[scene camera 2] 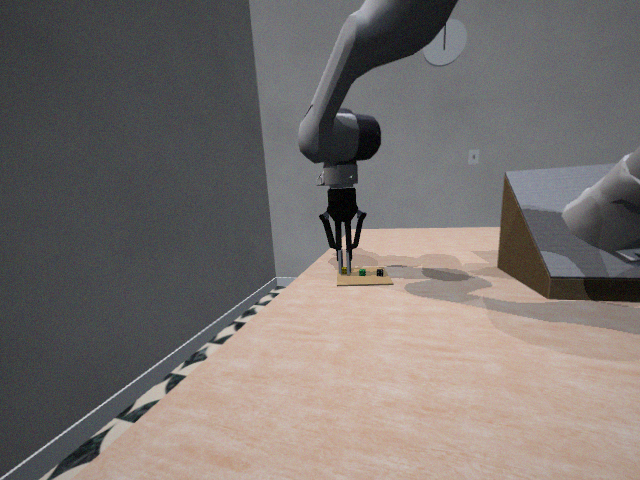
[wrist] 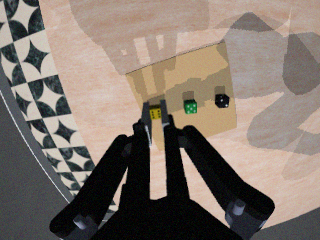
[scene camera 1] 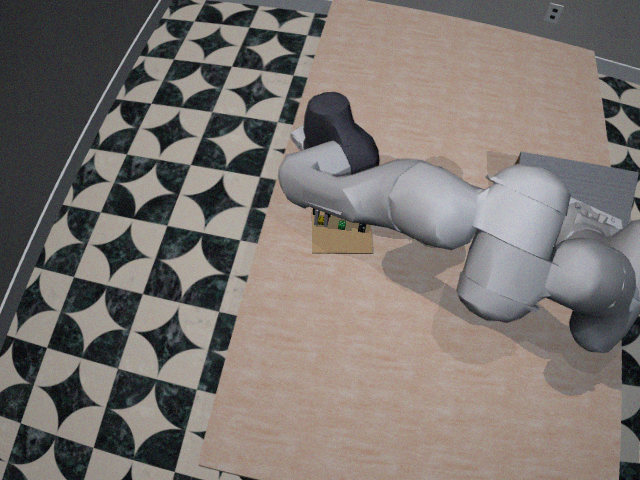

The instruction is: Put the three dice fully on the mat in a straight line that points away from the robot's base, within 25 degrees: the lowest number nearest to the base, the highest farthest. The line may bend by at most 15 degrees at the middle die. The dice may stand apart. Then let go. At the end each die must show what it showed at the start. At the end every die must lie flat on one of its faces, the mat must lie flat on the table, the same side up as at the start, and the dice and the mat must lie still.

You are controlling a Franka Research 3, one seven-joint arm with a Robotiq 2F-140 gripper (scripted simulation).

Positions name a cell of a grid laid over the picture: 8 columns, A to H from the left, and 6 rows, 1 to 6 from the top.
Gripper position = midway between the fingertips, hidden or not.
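Observation:
My gripper (scene camera 2: E4) is visible, and the wrist view gives the gripper (wrist: D3) as well. A tan mat (scene camera 1: E4) is in sight; further views show the mat (scene camera 2: E4) and, from the wrist, the mat (wrist: F2).

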